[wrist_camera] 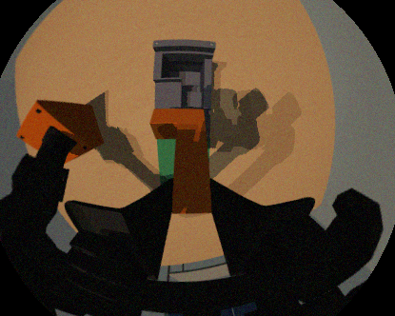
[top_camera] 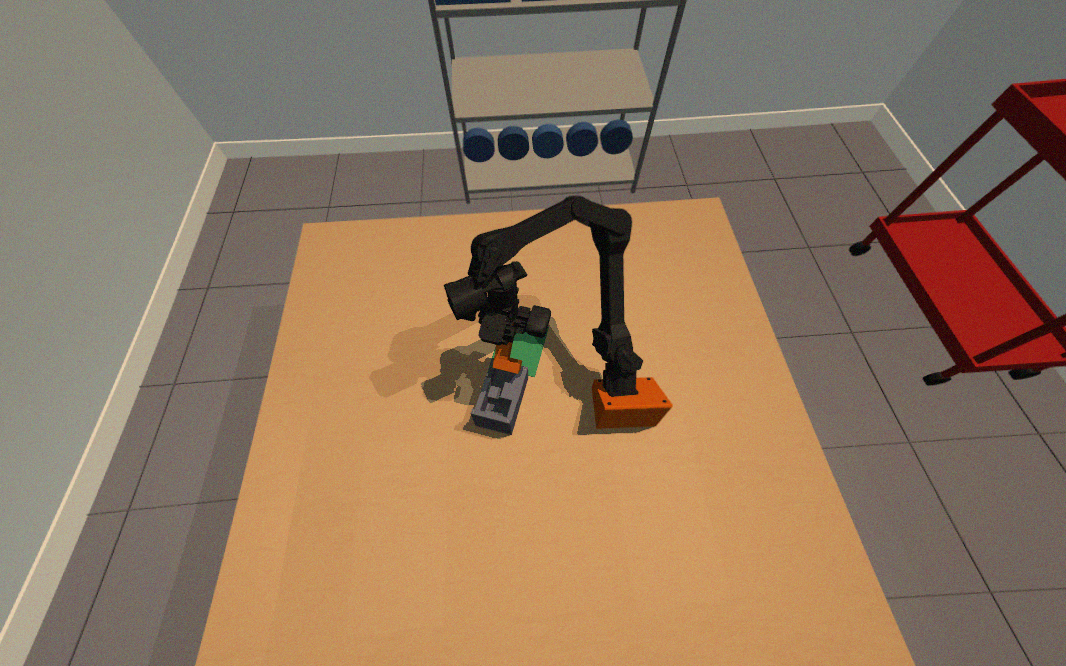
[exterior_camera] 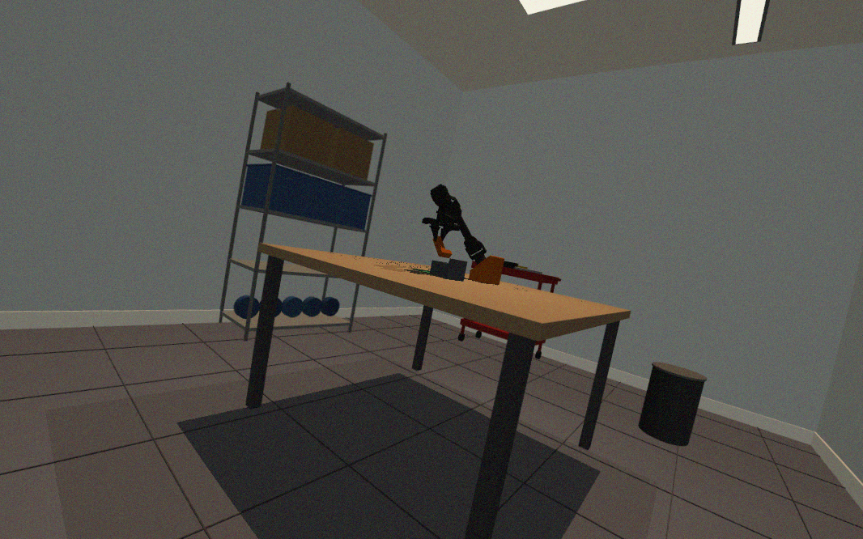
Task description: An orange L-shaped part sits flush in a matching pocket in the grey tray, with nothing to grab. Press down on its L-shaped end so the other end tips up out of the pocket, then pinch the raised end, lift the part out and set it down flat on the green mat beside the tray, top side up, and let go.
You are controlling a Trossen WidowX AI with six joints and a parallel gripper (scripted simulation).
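Right now the green mat is 3 cm behind my gripper tip, 4 cm to the right of it and 17 cm below it. Round my gripper tip: orange L-shaped part (4 cm to the left, 3 cm below).
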